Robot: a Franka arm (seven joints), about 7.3 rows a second.
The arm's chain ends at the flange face. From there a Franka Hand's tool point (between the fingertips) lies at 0.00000 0.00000 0.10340 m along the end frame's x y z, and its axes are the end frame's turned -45 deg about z.
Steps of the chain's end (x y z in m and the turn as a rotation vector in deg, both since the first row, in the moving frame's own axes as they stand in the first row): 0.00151 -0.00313 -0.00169 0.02 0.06 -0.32; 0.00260 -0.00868 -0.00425 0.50 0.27 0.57; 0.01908 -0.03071 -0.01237 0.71 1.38 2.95; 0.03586 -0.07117 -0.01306 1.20 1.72 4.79; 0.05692 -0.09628 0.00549 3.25 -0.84 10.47; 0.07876 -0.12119 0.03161 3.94 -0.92 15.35; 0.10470 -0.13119 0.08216 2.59 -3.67 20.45
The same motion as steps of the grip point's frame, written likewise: 0.00338 -0.00109 -0.00169 -0.03 0.06 -0.32; 0.00896 -0.00459 -0.00426 0.16 0.54 0.57; 0.03785 -0.00730 -0.01241 -0.47 1.48 2.95; 0.07937 -0.02415 -0.01313 -0.37 2.06 4.79; 0.11186 -0.03274 0.00531 2.89 1.70 10.47; 0.14602 -0.03561 0.03135 3.44 2.14 15.35; 0.16686 -0.02679 0.08185 4.43 -0.76 20.45
